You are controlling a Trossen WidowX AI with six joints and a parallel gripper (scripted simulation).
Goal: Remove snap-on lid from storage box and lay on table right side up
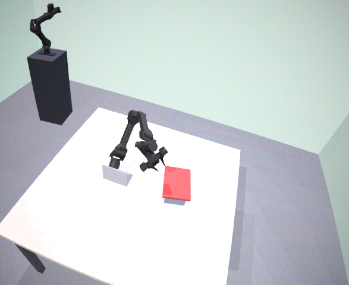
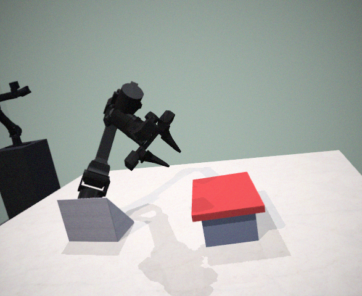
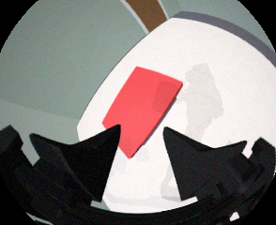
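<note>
The red lid lies 110 mm below my gripper tip, 110 mm ahead of it and 10 mm to the left of it. Also, from my gripper tip: blue-grey storage box (160 mm below, 110 mm ahead, 10 mm to the left).
</note>
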